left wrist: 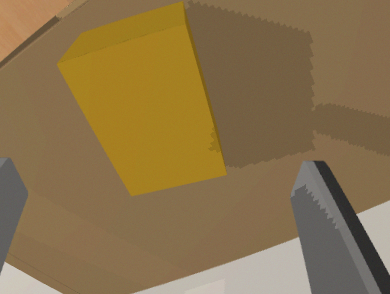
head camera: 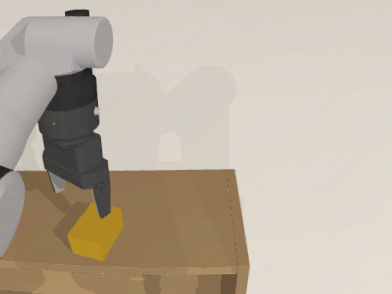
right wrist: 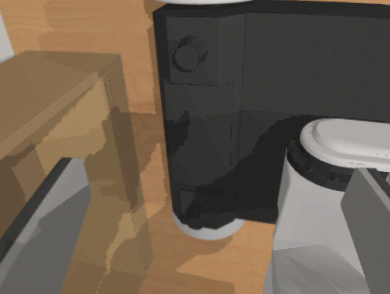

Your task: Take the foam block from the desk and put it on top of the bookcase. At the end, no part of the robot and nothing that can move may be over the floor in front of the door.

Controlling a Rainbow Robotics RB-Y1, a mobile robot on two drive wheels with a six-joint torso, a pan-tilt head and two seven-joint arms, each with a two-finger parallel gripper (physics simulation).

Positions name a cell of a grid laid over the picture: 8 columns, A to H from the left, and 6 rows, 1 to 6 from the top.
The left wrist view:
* my left gripper: D4
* yellow foam block: C2
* brown bookcase: F2
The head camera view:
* my left gripper: B5
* yellow foam block: B5
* brown bookcase: D5
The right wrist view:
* my right gripper: E4
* brown bookcase: B3
